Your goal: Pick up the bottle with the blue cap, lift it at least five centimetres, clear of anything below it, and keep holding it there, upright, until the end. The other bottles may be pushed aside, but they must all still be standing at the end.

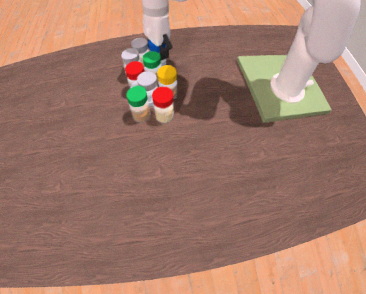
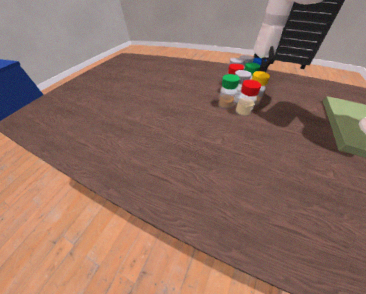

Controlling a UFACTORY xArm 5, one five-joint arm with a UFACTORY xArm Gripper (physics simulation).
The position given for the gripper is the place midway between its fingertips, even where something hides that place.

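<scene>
Gripper (image 2: 257, 71), also (image 1: 158, 52), visible.
</scene>
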